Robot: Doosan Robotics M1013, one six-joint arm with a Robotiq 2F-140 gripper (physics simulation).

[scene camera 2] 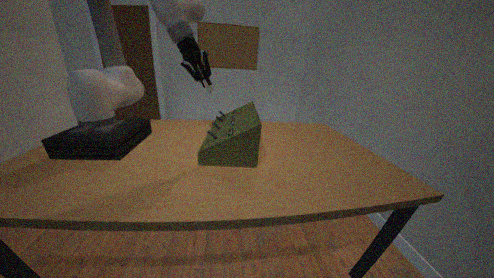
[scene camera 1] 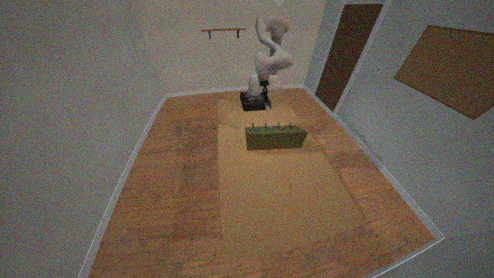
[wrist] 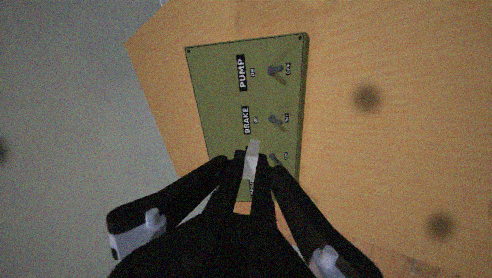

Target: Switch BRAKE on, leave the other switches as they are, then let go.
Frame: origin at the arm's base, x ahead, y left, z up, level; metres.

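Seen in the pictures: gripper, between the fingertips: (scene camera 2: 211, 93) (scene camera 1: 267, 109) (wrist: 253, 148); arm's base, origin of its link: (scene camera 2: 100, 127) (scene camera 1: 254, 96).
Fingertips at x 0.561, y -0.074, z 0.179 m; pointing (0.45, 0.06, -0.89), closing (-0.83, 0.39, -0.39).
Note:
Pixels of each thing's top centre, then the offset from my fingertips to it. Level surfaces: height alone.
- BRAKE label, centre of its top: (wrist: 245, 121) 0.098 m ahead, 0.022 m right, 0.136 m down
- PUMP lever, centre of its top: (wrist: 273, 69) 0.007 m back, 0.122 m right, 0.139 m down
- third lever, centre of its top: (wrist: 274, 163) 0.044 m ahead, 0.113 m left, 0.139 m down
- table, height of its surface: 0.271 m down
A green sloped switch box (scene camera 1: 275, 140) (scene camera 2: 237, 150) (wrist: 220, 100) stands on the table. In the wrist view the BRAKE label (wrist: 245, 120) is readable, and its lever (wrist: 275, 120) leans toward the OFF side. The PUMP lever (wrist: 276, 70) also leans toward OFF. A third lever (wrist: 273, 158) shows partly beside the fingers; the lowest switch is hidden there. My gripper (scene camera 1: 268, 106) (scene camera 2: 207, 86) (wrist: 253, 148) is shut and holds nothing. It hangs above the box and toward the arm's base, apart from the levers. In the wrist view its tips cover part of the panel below BRAKE.
The arm's black base block (scene camera 1: 252, 101) (scene camera 2: 100, 142) stands on the table (scene camera 1: 270, 200) (scene camera 2: 300, 185) (wrist: 390, 150), on the lever side of the box. A brown board (scene camera 1: 450, 65) (scene camera 2: 230, 47) hangs on the wall. A small shelf (scene camera 1: 223, 30) is on the back wall.

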